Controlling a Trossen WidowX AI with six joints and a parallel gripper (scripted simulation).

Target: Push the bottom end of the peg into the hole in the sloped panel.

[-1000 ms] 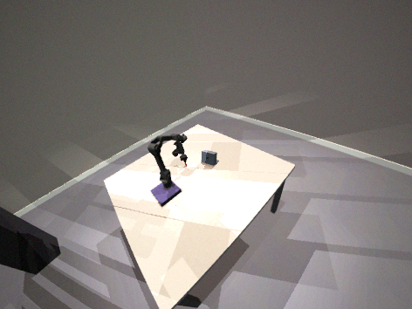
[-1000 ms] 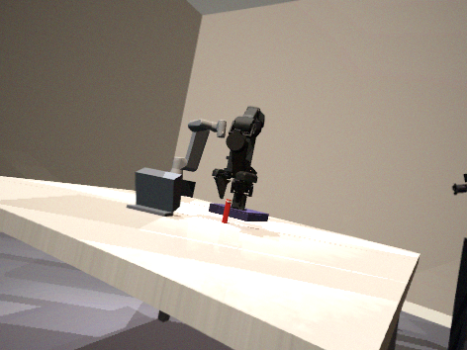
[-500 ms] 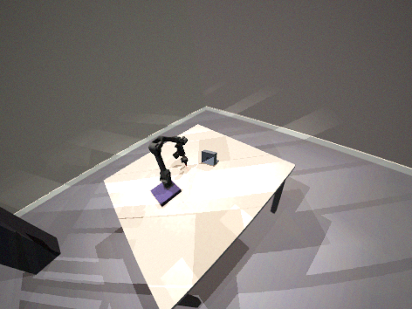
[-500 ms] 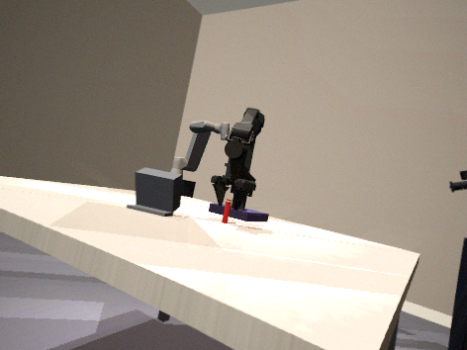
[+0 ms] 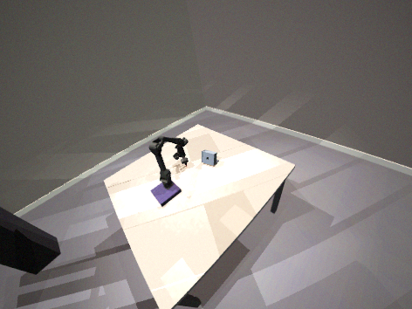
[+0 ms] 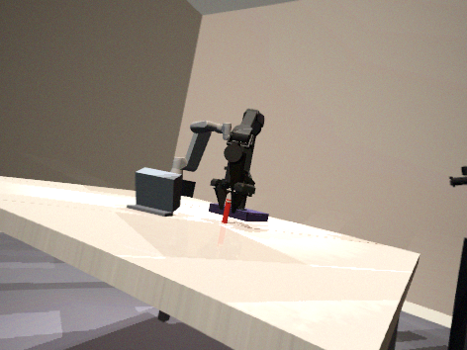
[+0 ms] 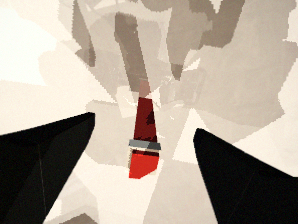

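My gripper tip is now 20 mm below the red peg. Round my gripper tip: sloped panel (190 mm to the right, 140 mm ahead, 30 mm above).
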